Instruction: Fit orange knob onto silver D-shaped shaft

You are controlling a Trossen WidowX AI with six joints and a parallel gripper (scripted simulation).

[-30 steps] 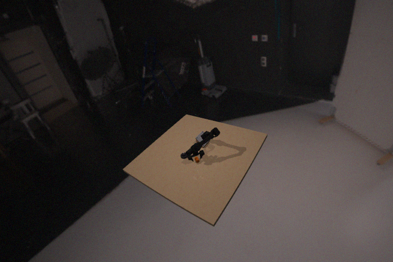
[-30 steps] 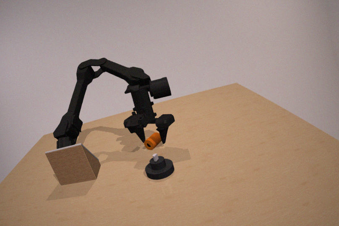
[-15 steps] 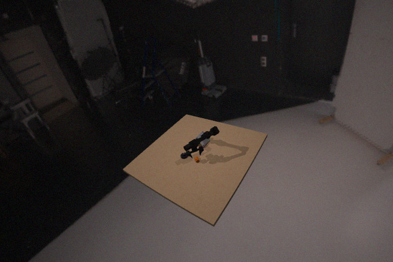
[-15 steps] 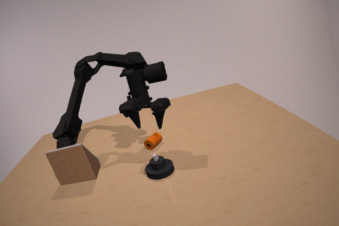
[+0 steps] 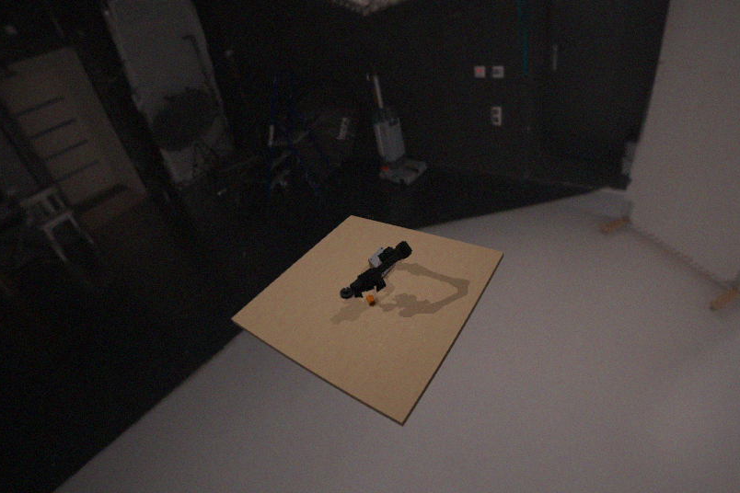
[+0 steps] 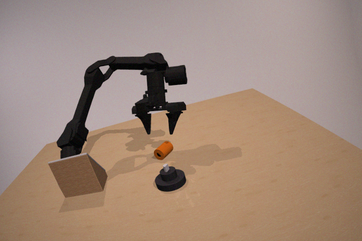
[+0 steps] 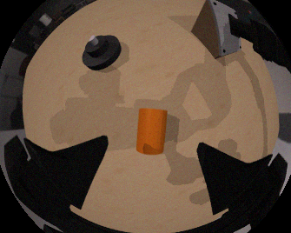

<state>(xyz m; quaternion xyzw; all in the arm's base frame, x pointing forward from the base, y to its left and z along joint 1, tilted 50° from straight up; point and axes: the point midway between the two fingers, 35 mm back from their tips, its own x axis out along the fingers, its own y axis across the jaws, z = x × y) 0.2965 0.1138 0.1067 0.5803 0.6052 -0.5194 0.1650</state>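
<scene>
Right now my gripper tip is 10 mm to the right of the orange knob and 60 mm above it. The rest, counted from my gripper tip: black round pedestal (30 mm ahead, 190 mm to the right, 50 mm below).
</scene>
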